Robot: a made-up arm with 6 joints. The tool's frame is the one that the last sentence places. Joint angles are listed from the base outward.
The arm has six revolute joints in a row. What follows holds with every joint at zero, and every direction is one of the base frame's. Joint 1 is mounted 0.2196 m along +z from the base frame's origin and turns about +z. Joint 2 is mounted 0.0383 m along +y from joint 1 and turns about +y. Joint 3 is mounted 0.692 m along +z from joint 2 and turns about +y. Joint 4 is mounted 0.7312 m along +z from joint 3 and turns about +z. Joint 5 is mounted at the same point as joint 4 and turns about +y. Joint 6 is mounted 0.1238 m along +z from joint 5 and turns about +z. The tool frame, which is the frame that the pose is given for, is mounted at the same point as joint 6; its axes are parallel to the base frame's.
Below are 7 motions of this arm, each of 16 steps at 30 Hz.
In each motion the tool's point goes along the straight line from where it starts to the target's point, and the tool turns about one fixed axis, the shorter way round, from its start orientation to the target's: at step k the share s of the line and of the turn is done. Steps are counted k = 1, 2, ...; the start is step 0. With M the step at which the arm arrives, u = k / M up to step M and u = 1 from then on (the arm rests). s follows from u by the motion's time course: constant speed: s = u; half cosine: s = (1 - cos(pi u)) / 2; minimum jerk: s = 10 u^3 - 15 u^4 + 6 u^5.
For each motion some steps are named. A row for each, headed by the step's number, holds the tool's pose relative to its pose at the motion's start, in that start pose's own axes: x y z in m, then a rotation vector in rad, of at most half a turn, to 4 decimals.
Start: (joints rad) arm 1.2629 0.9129 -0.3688 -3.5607 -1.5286 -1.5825
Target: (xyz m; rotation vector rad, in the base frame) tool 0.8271 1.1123 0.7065 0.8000 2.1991 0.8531
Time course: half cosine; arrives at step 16
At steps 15, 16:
15: -0.1893 -0.3129 0.6230 0.2588 -0.2244 0.0005
16: -0.1911 -0.3159 0.6290 0.2614 -0.2266 0.0005

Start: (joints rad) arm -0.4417 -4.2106 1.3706 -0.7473 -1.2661 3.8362
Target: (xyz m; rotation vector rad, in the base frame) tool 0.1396 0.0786 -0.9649 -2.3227 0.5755 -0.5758
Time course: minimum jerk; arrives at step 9
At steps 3, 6, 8, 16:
3: -0.0723 -0.0024 -0.0336 -0.0147 -0.0739 0.0197
6: -0.2723 -0.0091 -0.1264 -0.0555 -0.2784 0.0741
8: -0.3407 -0.0114 -0.1581 -0.0694 -0.3483 0.0927
16: -0.3447 -0.0116 -0.1599 -0.0702 -0.3523 0.0937

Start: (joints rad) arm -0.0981 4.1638 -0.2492 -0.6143 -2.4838 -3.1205
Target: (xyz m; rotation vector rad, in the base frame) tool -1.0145 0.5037 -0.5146 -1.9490 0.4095 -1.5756
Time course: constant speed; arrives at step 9
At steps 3, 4, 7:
3: -0.0137 -0.1131 0.0251 -0.0646 -0.0942 0.0740
4: -0.0183 -0.1508 0.0335 -0.0861 -0.1256 0.0987
7: -0.0320 -0.2640 0.0586 -0.1506 -0.2198 0.1727

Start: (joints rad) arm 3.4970 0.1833 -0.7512 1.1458 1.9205 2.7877
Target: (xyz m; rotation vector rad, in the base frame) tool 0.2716 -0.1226 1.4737 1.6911 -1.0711 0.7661
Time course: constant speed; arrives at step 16
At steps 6, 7, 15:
6: 0.0046 -0.0179 0.0204 0.1201 -0.0373 0.1482
7: 0.0054 -0.0209 0.0238 0.1401 -0.0435 0.1729
15: 0.0116 -0.0448 0.0509 0.3003 -0.0932 0.3704

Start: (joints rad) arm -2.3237 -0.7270 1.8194 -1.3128 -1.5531 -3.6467
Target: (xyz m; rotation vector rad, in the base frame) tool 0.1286 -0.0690 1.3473 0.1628 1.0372 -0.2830
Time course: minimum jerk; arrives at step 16
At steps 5, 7, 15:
5: -0.0146 0.0557 0.0113 -0.0692 -0.0334 -0.0798
7: -0.0312 0.1187 0.0241 -0.1476 -0.0714 -0.1702
15: -0.0811 0.3085 0.0627 -0.3836 -0.1854 -0.4423

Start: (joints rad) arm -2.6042 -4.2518 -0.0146 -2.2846 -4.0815 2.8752
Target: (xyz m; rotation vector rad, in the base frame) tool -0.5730 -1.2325 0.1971 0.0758 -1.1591 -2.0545
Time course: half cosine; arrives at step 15
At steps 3, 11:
3: -0.0637 0.0652 -0.0077 0.0206 0.0309 0.0880
11: -0.5571 0.5700 -0.0675 0.1803 0.2703 0.7690

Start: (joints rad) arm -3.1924 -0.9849 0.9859 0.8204 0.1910 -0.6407
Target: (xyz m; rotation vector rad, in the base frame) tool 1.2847 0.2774 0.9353 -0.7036 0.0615 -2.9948
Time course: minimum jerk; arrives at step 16
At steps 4, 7, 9, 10, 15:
4: -0.0702 -0.0204 -0.0681 0.0049 -0.0629 -0.0096
7: -0.2603 -0.0757 -0.2527 0.0181 -0.2332 -0.0358
9: -0.4176 -0.1215 -0.4052 0.0290 -0.3741 -0.0574
10: -0.4914 -0.1429 -0.4768 0.0342 -0.4402 -0.0676
15: -0.6764 -0.1968 -0.6564 0.0470 -0.6059 -0.0930

